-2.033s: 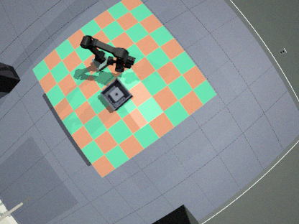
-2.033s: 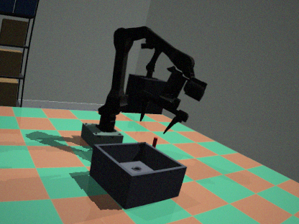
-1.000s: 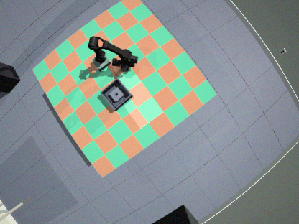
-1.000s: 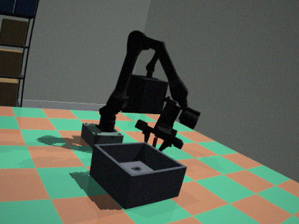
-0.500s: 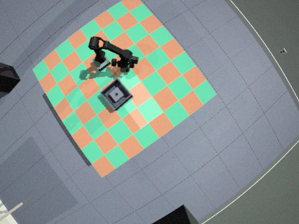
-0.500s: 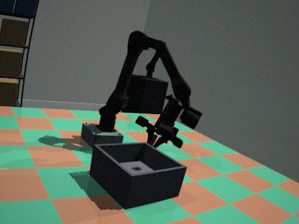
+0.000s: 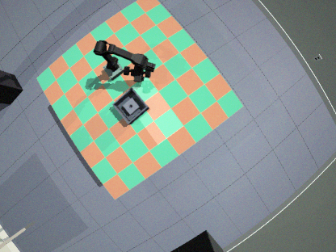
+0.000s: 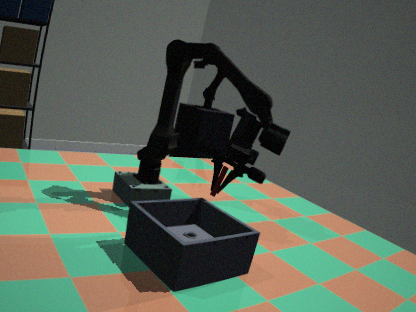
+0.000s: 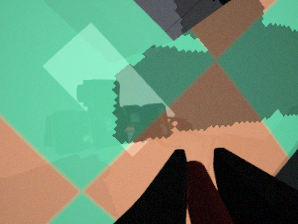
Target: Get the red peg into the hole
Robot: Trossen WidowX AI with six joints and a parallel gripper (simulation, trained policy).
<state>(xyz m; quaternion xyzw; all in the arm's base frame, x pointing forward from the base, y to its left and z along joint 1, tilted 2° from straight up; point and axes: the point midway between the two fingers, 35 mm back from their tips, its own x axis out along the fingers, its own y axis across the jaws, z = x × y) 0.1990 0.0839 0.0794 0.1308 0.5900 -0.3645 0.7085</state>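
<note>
My gripper tip is 160 mm to the left of the grey plate, 130 mm short of it and 50 mm above it. The rest, counted from my gripper tip: red peg (30 mm above, 20 mm to the left, 10 mm behind); dark box (160 mm to the right, 130 mm ahead, 70 mm below).
</note>
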